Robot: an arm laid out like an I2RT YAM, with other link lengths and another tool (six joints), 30 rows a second.
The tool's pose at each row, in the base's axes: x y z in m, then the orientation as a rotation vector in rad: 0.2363, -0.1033, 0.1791, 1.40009, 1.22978, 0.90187; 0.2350, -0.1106, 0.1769, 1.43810, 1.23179, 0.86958; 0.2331, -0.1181, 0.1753, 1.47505, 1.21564, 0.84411; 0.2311, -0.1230, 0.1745, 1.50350, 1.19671, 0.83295; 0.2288, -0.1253, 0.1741, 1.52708, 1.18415, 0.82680; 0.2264, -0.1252, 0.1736, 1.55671, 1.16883, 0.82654; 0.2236, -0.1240, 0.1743, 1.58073, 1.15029, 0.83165; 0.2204, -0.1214, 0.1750, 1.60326, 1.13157, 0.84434; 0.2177, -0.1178, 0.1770, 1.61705, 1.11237, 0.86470
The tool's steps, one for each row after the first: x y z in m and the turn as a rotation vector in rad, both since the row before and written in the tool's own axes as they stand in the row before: -0.0072, -0.0027, 0.0007, 0.03560, -0.02192, 0.00483; -0.0076, -0.0022, 0.0003, 0.02374, -0.02831, 0.01436; -0.0052, -0.0014, -0.0004, 0.01300, -0.02006, 0.01791; -0.0028, -0.0010, -0.0014, 0.01183, -0.01254, 0.01529; -0.0006, -0.0011, -0.0021, 0.01351, -0.01040, 0.02281; 0.0003, -0.0002, -0.0031, 0.00671, -0.00834, 0.02359; 0.0014, -0.0004, -0.0039, 0.00410, -0.00319, 0.02657; 0.0025, 0.0008, -0.0042, -0.00391, 0.00219, 0.02564
